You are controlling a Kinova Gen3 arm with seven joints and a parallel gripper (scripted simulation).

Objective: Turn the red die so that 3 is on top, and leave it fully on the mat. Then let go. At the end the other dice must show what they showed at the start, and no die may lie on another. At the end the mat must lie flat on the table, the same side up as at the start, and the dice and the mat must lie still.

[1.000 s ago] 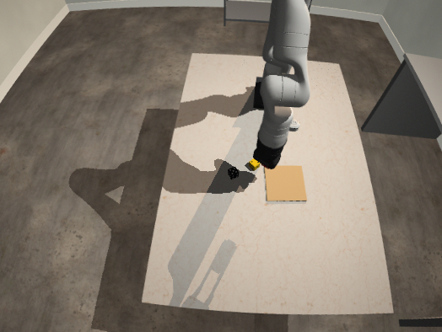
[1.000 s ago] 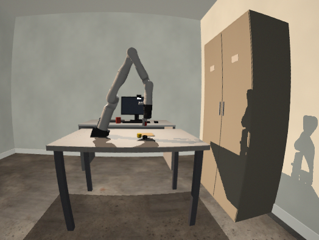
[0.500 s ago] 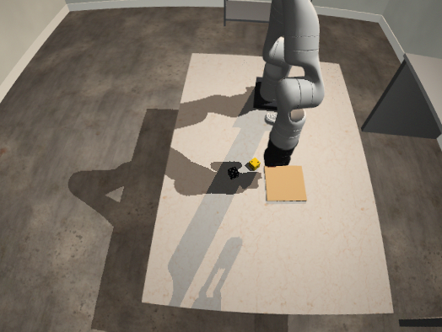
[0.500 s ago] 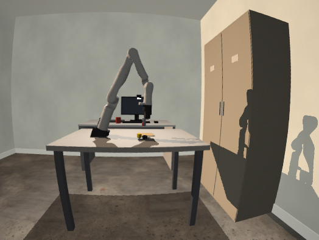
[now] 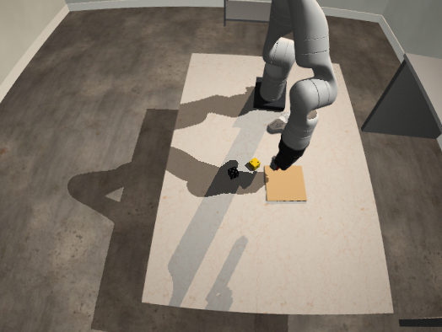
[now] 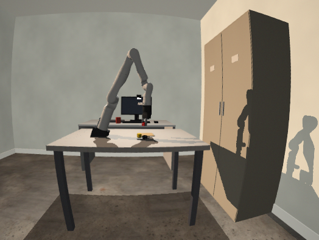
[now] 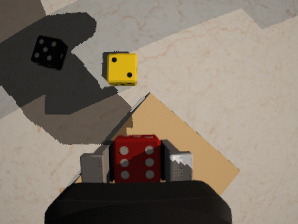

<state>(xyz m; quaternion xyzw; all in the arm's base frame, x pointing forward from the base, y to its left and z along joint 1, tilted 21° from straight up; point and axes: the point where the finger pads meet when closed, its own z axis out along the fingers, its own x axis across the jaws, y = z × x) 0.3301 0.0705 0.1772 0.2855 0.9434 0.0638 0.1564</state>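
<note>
The tan mat lies 11 cm below my hand, 5 cm to the left of it and 1 cm ahead of it. Also, from my hand: red die right at my hand; black die 14 cm to the right, 9 cm below, 3 cm ahead; yellow die 9 cm below, 7 cm to the right, 3 cm behind.
</note>
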